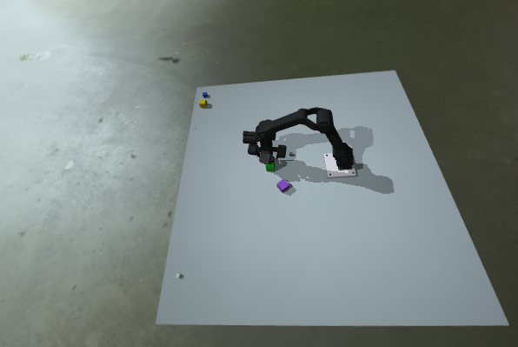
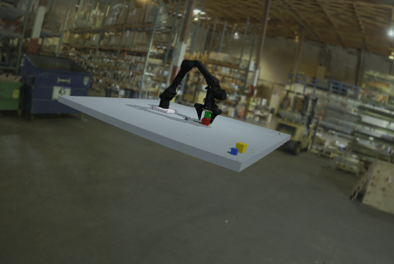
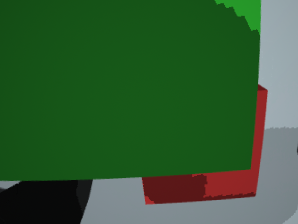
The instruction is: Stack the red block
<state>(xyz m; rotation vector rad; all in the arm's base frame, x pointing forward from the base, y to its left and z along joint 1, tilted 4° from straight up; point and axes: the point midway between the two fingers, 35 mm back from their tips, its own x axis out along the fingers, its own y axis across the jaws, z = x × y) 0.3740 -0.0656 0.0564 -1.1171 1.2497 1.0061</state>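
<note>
Now: gripper tip 1 cm to the right of the red block. From my gripper tip the other things lie so: small grey cube 12 cm behind, 2 cm to the right, 1 cm below; then yellow block 40 cm ahead, 42 cm to the right; then purple block 7 cm behind, 16 cm to the left.
</note>
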